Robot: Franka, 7 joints.
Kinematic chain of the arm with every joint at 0, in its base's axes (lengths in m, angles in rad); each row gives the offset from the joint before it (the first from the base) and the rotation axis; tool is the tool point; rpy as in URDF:
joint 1: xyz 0 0 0.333 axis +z
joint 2: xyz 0 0 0 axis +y
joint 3: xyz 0 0 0.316 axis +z
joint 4: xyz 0.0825 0 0 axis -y
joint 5: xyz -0.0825 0 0.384 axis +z
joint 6: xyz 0 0 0 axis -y
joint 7: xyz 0.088 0 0 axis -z
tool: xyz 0 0 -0.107 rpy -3.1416 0 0
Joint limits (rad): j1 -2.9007..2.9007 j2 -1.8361..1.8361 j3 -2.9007..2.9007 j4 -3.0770..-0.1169 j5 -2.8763..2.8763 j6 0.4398..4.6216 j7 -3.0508..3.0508
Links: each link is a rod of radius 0.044 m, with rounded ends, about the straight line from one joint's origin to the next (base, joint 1, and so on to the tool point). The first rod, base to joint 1, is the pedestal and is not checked.
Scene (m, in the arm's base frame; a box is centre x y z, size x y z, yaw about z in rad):
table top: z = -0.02
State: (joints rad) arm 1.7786 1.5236 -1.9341 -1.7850 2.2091 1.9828 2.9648
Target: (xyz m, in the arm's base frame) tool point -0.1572 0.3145 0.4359
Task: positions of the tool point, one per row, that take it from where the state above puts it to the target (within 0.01 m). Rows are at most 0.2 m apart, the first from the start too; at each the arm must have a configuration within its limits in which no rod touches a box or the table.
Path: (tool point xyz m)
1: 0.4830 0.4137 0.4566
2: 0.4088 0.4382 0.3801
3: 0.2766 0.4734 0.3282
4: 0.1091 0.4781 0.3249
5: -0.0502 0.4248 0.3687
6: -0.1572 0.3145 0.4359

